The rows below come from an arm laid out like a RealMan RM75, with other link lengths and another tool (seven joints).
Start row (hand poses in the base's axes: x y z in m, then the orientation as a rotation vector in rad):
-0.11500 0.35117 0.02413 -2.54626 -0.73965 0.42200
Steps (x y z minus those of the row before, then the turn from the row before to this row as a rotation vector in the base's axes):
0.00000 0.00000 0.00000 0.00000 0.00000 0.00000
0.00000 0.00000 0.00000 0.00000 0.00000 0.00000
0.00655 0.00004 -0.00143 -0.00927 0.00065 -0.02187
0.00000 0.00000 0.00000 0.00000 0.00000 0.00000
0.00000 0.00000 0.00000 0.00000 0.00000 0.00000
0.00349 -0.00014 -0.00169 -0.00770 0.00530 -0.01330
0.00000 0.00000 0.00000 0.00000 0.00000 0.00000
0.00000 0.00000 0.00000 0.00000 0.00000 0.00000
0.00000 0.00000 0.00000 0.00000 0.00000 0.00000
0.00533 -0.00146 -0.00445 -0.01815 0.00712 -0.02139
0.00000 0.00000 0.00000 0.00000 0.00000 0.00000
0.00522 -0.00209 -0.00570 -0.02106 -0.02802 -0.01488
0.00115 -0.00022 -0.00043 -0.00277 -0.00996 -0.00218
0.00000 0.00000 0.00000 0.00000 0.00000 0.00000
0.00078 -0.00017 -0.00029 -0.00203 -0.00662 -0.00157
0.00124 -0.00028 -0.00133 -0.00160 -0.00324 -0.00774
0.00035 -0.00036 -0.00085 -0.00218 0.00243 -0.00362
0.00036 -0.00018 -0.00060 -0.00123 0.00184 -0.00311
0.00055 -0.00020 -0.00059 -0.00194 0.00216 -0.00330
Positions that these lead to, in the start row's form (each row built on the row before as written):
-0.11500 0.35117 0.02413 -2.54626 -0.73965 0.42200
-0.11500 0.35117 0.02413 -2.54626 -0.73965 0.42200
-0.10845 0.35121 0.02270 -2.56034 -0.71054 0.41996
-0.10845 0.35121 0.02270 -2.56034 -0.71054 0.41996
-0.10845 0.35121 0.02270 -2.56034 -0.71054 0.41996
-0.10496 0.35107 0.02101 -2.56880 -0.69092 0.42578
-0.10496 0.35107 0.02101 -2.56880 -0.69092 0.42578
-0.10496 0.35107 0.02101 -2.56880 -0.69092 0.42578
-0.10496 0.35107 0.02101 -2.56880 -0.69092 0.42578
-0.09963 0.34961 0.01656 -2.58807 -0.65939 0.43596
-0.09963 0.34961 0.01656 -2.58807 -0.65939 0.43596
-0.09441 0.34752 0.01086 -2.62167 -0.64796 0.40470
-0.09326 0.34730 0.01043 -2.62838 -0.64817 0.39240
-0.09326 0.34730 0.01043 -2.62838 -0.64817 0.39240
-0.09248 0.34713 0.01014 -2.63302 -0.64813 0.38425
-0.09124 0.34685 0.00881 -2.63742 -0.63874 0.37846
-0.09089 0.34649 0.00796 -2.63943 -0.63305 0.38145
-0.09053 0.34631 0.00736 -2.64063 -0.62825 0.38343
-0.08998 0.34611 0.00677 -2.64242 -0.62307 0.38607

